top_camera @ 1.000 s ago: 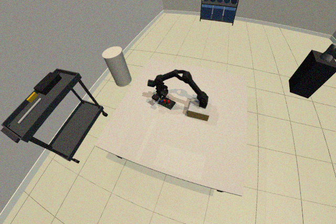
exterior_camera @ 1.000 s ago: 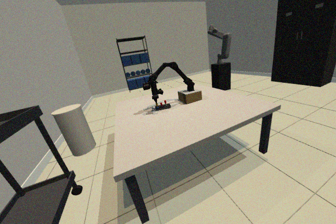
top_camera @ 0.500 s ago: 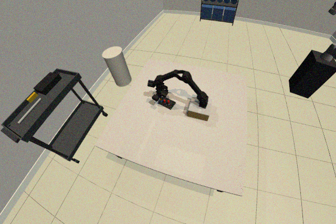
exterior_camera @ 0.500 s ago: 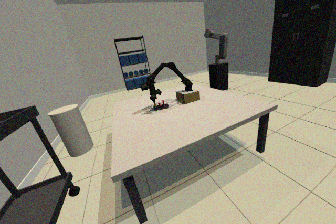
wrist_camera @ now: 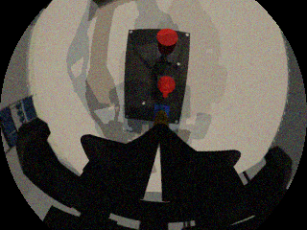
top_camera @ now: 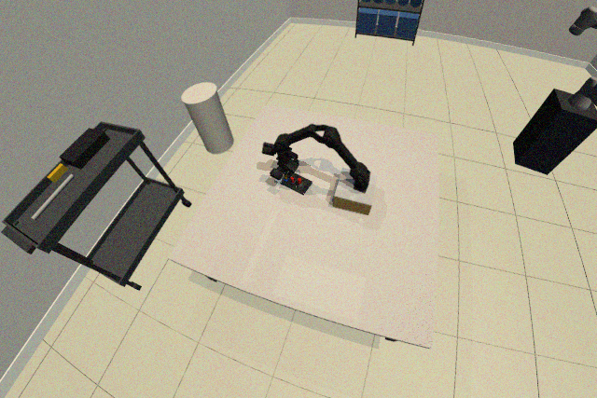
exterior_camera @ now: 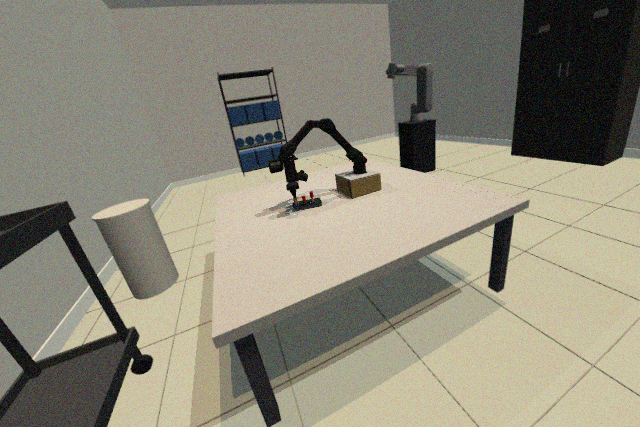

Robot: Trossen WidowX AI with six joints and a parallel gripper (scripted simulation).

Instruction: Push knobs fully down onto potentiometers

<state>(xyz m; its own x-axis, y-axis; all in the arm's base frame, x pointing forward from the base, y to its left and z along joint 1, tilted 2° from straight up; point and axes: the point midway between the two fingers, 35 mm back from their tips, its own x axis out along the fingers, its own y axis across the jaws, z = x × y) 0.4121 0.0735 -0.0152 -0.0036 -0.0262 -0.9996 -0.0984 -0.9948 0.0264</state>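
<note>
The knob is 30 mm below my gripper tip.
</note>
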